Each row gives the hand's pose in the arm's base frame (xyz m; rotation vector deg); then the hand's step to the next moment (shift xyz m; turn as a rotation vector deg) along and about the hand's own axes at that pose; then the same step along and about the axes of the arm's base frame.
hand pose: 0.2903 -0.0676 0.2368 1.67 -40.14 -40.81
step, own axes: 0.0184 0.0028 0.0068 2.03 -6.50 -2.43
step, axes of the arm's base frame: 0.0075 -0.0077 0.0166 -1.28 -6.72 -2.35
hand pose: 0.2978 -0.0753 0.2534 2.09 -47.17 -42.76
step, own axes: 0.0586 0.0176 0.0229 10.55 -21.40 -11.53
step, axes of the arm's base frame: 0.0209 -0.0172 0.0595 -0.11 -25.36 -7.68
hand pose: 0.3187 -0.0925 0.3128 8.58 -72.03 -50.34
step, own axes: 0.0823 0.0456 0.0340 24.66 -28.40 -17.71
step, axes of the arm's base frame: -0.0039 -0.0104 0.0994 2.35 -41.40 -2.90
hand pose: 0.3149 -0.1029 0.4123 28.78 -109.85 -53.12
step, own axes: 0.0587 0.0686 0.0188 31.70 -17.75 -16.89
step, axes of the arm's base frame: -0.0435 0.0120 0.0804 -1.54 -39.00 9.04
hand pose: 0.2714 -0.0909 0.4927 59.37 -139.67 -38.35
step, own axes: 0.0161 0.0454 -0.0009 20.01 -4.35 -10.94
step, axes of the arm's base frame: -0.0349 0.0154 0.0295 -4.60 -20.52 9.84
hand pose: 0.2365 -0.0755 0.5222 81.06 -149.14 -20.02
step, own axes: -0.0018 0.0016 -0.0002 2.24 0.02 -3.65
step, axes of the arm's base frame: -0.0003 0.0023 0.0006 -0.32 -2.34 3.57
